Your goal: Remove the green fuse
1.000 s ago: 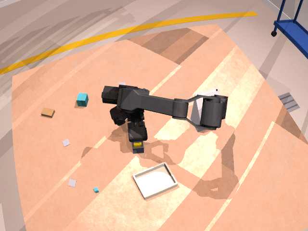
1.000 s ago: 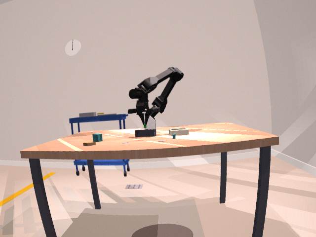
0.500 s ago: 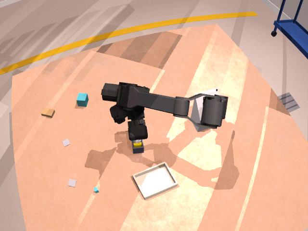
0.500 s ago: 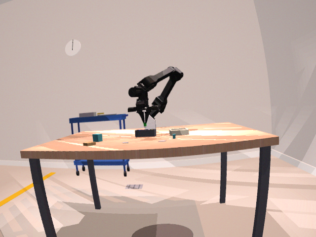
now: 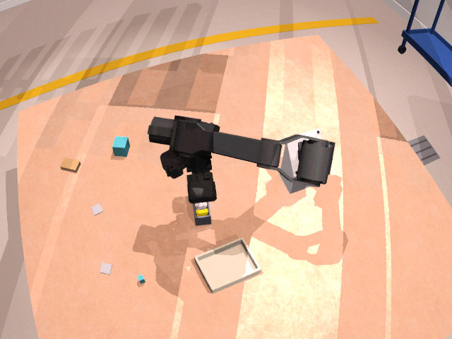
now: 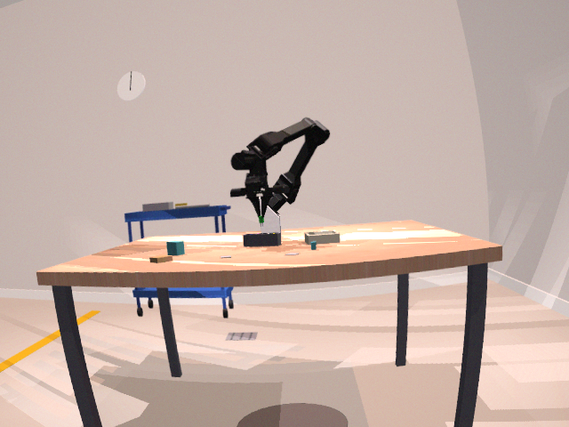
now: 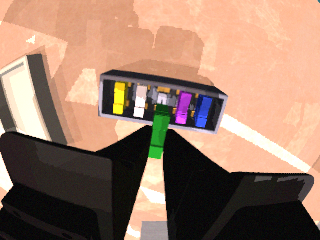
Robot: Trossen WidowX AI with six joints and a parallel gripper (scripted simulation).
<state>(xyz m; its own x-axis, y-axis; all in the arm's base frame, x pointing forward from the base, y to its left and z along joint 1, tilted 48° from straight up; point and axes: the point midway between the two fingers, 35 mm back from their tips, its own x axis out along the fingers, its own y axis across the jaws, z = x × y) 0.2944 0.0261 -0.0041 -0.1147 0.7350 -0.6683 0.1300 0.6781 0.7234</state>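
My gripper tip is now 19 cm to the right of the beige tray, 9 cm above it and 2 cm past it. From my gripper tip the other things lie so: purple fuse 7 cm below, 2 cm to the right; white fuse 7 cm below, 2 cm to the left; green fuse 1 cm below.
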